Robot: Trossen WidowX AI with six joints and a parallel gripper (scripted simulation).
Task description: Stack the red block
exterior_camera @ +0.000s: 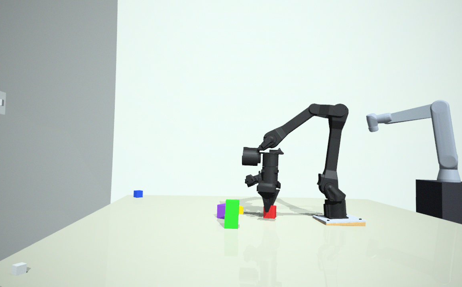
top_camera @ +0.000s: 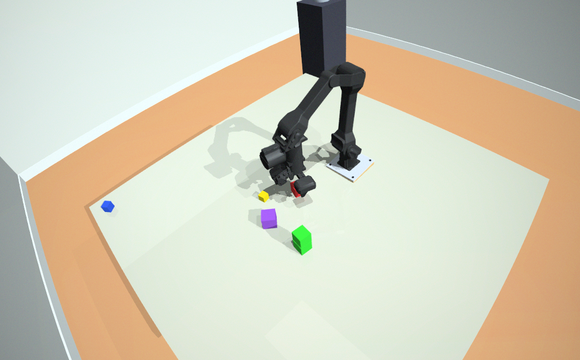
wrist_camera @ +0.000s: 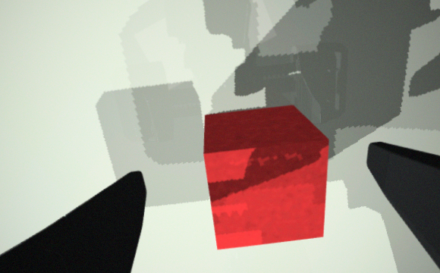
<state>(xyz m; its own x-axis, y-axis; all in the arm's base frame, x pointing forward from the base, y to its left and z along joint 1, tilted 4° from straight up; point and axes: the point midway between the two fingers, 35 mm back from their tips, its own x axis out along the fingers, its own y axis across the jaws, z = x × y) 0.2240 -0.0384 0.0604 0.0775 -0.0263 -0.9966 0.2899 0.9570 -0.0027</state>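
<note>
My gripper tip is right at the red block. The rest, counted from my gripper tip: blue block 58 cm ahead, 48 cm to the right, 1 cm below; then purple block 15 cm ahead, 3 cm to the left; then small yellow block 10 cm ahead, 6 cm to the right, 1 cm below.
</note>
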